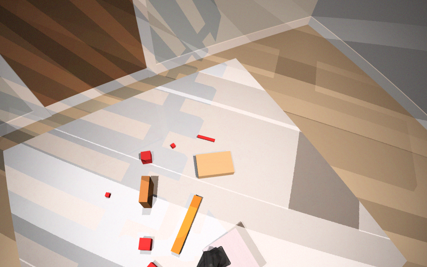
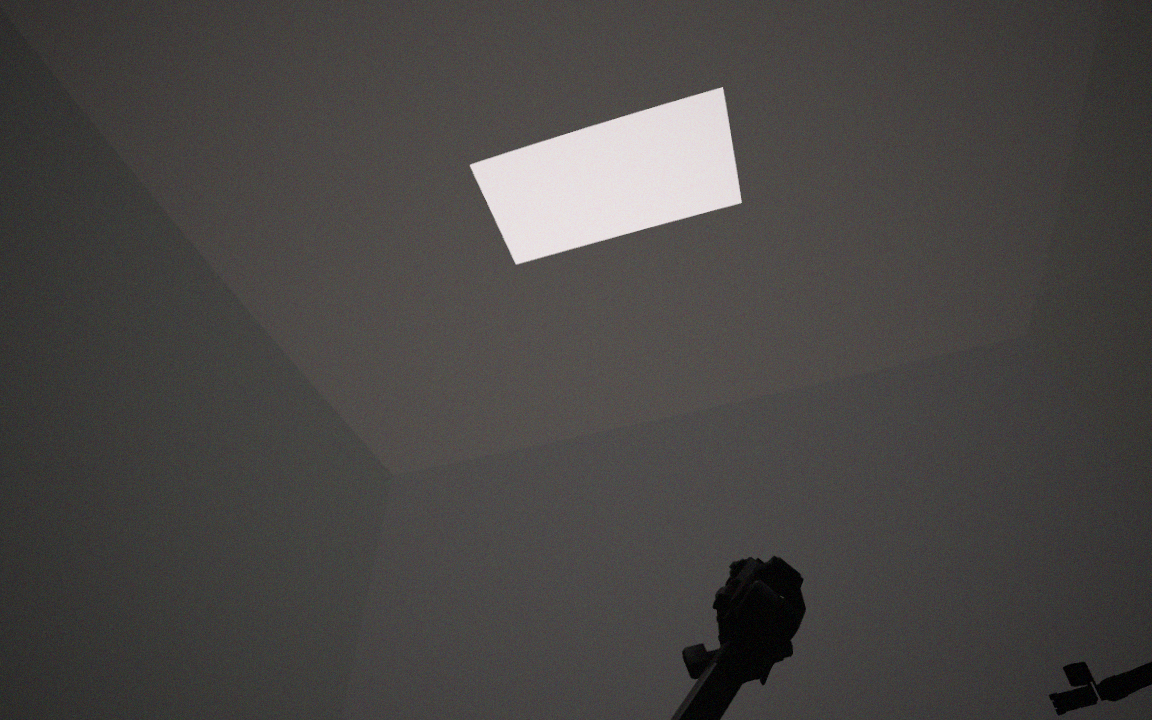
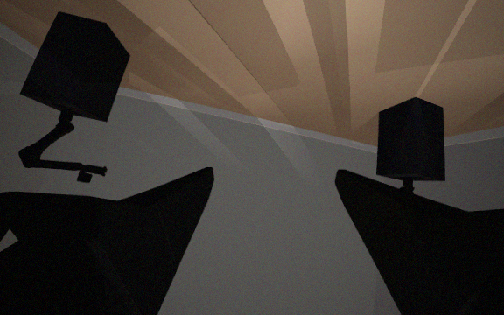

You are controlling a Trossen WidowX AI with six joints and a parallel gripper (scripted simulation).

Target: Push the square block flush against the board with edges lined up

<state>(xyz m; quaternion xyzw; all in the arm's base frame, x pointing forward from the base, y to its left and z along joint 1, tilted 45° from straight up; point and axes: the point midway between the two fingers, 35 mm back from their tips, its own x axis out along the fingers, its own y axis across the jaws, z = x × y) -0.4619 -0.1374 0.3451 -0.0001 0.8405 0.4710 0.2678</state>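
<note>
The square orange block is 83 cm ahead of my gripper tip, 34 cm below it and 1 cm to the right of it. Also, from my gripper tip: long orange bar (66 cm ahead, 37 cm below, 10 cm to the right); thin red bar (96 cm ahead, 38 cm below, 34 cm to the right); tan board (83 cm ahead, 37 cm below, 31 cm to the right).
</note>
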